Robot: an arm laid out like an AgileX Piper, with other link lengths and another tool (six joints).
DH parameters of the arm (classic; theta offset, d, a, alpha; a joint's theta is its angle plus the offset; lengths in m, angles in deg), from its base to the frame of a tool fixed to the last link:
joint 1: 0 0.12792 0 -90
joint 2: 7.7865 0 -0.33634 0
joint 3: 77.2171 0 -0.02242 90
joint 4: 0 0.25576 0 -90
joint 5: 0 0 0 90
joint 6: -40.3 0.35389 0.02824 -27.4
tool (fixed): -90 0.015 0 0
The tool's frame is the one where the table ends.
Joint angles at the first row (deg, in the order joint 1, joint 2, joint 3, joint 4, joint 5, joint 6):
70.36 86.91 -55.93 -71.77 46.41 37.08
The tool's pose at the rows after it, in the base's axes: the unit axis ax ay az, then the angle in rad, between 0 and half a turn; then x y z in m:
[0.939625 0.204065 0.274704 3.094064 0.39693 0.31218 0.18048]
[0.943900 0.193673 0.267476 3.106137 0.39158 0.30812 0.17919]
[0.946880 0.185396 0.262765 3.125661 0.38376 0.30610 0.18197]
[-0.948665 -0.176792 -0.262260 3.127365 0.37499 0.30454 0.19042]
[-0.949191 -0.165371 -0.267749 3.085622 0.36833 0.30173 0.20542]
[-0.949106 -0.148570 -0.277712 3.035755 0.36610 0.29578 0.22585]
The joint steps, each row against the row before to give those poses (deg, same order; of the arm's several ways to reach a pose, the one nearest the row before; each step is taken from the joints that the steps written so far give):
0.20 -0.22 -0.12 1.78 1.00 0.04
0.51 -0.57 -0.18 1.75 0.94 0.04
1.01 -1.06 -0.22 1.69 1.13 0.07
1.32 -1.72 -0.22 1.35 1.32 0.38
1.19 -2.35 -0.23 0.64 1.31 0.91
0.54 -2.69 -0.49 0.17 1.20 1.09

